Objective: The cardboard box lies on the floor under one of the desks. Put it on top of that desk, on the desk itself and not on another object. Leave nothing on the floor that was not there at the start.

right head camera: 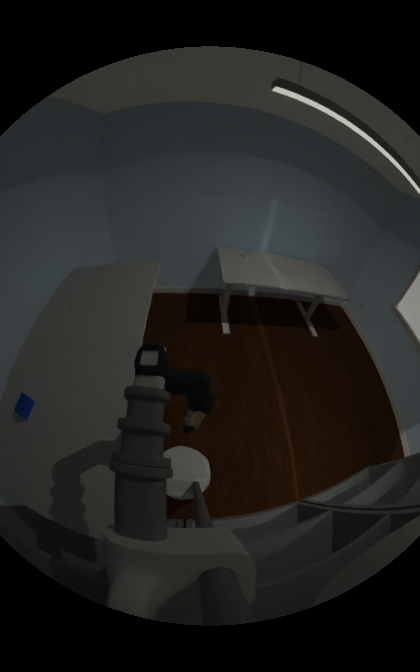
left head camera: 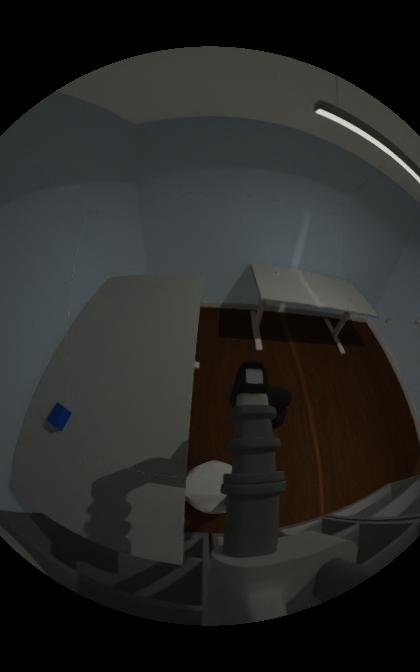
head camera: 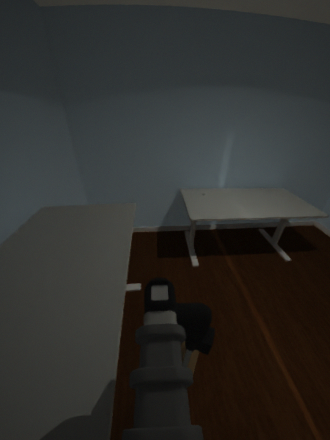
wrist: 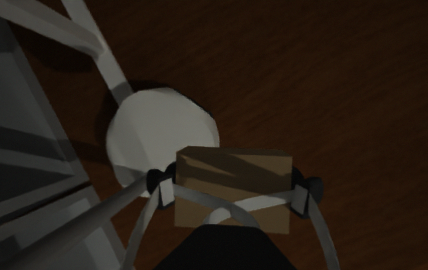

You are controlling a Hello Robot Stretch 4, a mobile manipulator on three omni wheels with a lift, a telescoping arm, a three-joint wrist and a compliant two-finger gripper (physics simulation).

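The cardboard box is held between the two fingertips of my gripper, which is shut on its two sides. In the right head camera view the box hangs over the floor, to the right of the near desk's long edge. In the head camera view a small tan part shows beside the arm; the rest is hidden. The near desk fills the left side, with a pale top. A second desk stands by the far wall.
A blue block sits on the near desk toward the wall. A white round seat stands beside that desk's edge, close to my arm. In the wrist view a pale foot bar lies beyond the seat.
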